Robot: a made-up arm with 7 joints. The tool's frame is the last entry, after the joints.
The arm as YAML. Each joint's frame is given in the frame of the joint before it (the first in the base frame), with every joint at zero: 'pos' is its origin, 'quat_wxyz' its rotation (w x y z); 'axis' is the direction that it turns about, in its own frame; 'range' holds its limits. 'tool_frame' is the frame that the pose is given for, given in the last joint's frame.
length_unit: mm
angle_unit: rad
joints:
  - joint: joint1
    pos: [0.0, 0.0, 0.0]
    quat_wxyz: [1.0, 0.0, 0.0, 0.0]
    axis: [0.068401, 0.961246, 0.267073]
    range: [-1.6, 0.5]
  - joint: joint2
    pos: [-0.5, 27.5, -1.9]
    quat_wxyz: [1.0, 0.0, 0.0, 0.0]
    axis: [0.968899, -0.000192, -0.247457]
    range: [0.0, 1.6]
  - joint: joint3
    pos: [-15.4, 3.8, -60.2]
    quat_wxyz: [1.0, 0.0, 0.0, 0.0]
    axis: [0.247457, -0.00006, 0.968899]
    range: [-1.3, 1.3]
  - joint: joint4
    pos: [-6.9, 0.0, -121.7]
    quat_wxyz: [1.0, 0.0, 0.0, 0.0]
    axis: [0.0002, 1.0, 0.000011]
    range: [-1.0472, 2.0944]
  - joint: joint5
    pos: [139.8, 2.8, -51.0]
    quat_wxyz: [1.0, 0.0, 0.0, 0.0]
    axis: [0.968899, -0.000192, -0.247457]
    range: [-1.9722, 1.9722]
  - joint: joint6
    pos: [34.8, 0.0, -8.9]
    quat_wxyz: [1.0, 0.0, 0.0, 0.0]
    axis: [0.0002, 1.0, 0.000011]
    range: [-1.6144, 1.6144]
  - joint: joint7
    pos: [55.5, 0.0, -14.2]
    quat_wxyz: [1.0, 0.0, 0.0, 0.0]
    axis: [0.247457, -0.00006, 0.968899]
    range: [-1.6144, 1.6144]
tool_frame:
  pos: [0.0, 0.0, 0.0]
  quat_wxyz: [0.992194, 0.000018, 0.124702, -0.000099]
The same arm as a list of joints. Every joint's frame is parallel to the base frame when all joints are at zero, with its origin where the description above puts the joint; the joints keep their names.
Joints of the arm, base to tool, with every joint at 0 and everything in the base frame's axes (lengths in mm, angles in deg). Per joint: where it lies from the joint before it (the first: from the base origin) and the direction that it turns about. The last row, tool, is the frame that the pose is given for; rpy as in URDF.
joint1: origin 0 0 0 axis 0.068403 0.961235 0.26711
joint2: origin -0.5 27.5 -1.9 axis 0.968889 -0.0002 -0.247497
joint3: origin -15.4 3.8 -60.2 axis 0.247497 -0.0001 0.968889
joint4: origin -6.9 0 -121.7 axis 0.0002 1 0
joint5: origin 139.8 2.8 -51 axis 0.968889 -0.0002 -0.247497
joint6: origin 34.8 0 -8.9 axis 0.0002 1 0
joint7: origin 55.5 0 -14.2 axis 0.247497 -0.0001 0.968889
tool: origin 0 0 0 rpy 0 14.33 -0.01
Joint limits (deg, base to tool): -91.67..28.65 0..91.67 -74.48..74.48 -60..120 -113..113 -92.5..92.5 -92.5..92.5

